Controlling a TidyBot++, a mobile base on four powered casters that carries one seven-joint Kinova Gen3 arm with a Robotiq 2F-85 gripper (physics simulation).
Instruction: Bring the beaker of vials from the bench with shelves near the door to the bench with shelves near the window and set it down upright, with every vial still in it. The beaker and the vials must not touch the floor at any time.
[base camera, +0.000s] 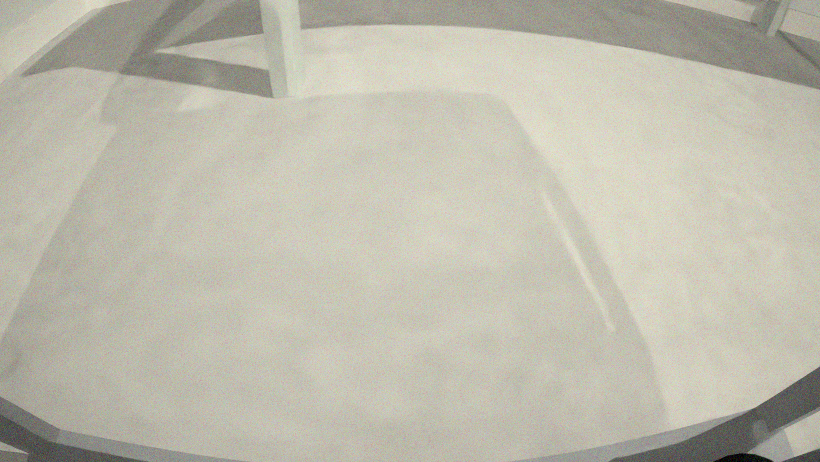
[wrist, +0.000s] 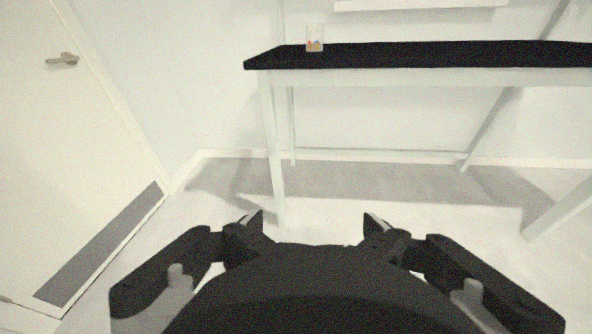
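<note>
The clear beaker (wrist: 314, 38) stands upright on the black top of the bench (wrist: 425, 56), close to its left end, in the wrist view. Small coloured bits, orange, red and blue, show low inside it; the single vials are too small to tell apart. My gripper (wrist: 312, 222) is open, with nothing between its fingers. It is well short of the bench and appears below the beaker in the view. The beaker does not show in the base camera view. The bench near the window does not show in either view.
A door (wrist: 65, 150) with a lever handle (wrist: 63, 59) is at the left. A white shelf (wrist: 420, 5) is above the bench. The bench's front left leg (base camera: 282, 51) (wrist: 272, 150) stands on the floor ahead; another leg (wrist: 560, 210) is at the right.
</note>
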